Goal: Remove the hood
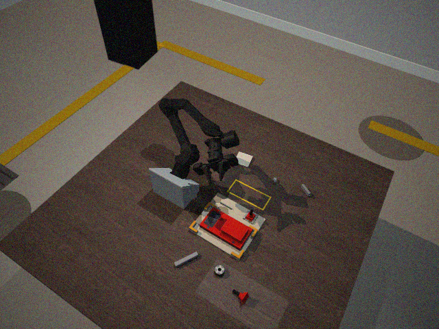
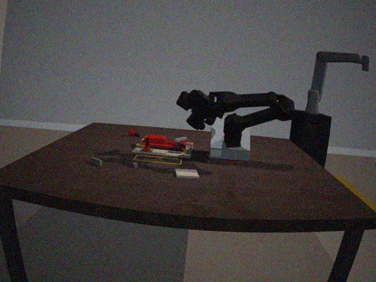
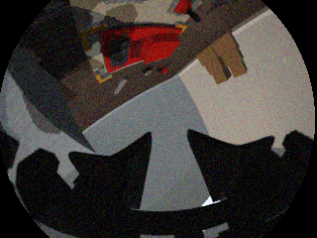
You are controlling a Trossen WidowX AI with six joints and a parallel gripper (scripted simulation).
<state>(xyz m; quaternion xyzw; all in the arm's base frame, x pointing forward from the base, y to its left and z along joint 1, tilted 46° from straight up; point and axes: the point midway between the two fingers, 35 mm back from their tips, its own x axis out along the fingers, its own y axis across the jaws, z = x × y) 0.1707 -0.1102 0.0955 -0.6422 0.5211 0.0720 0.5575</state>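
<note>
Now: the hood 16 cm below my gripper tip, 13 cm ahead of it and 8 cm to the right of it. The rest, counted from my gripper tip: white tile (32 cm to the left, 19 cm below, 1 cm ahead).
</note>
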